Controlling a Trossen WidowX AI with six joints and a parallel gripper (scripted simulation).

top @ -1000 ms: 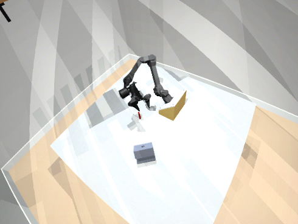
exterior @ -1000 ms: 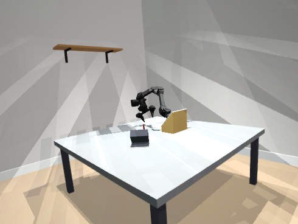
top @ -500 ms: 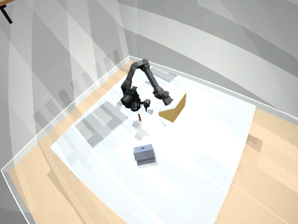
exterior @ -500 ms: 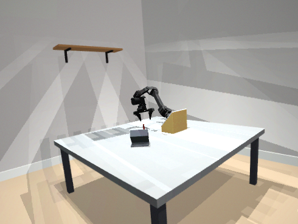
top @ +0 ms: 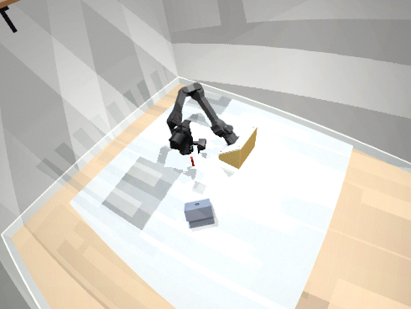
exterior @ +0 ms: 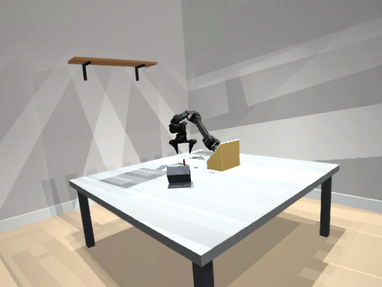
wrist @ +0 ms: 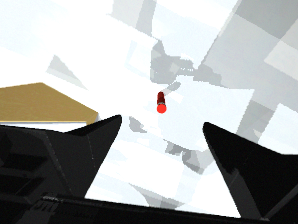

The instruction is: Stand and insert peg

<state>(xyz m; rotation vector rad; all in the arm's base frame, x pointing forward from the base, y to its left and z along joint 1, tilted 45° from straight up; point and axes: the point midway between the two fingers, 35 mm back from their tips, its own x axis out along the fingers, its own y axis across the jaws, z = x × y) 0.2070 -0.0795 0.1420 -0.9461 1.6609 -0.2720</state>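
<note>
The red peg is 6 cm below my gripper tip. Also, from my gripper tip: grey sloped panel (23 cm ahead, 20 cm to the left, 6 cm below).
</note>
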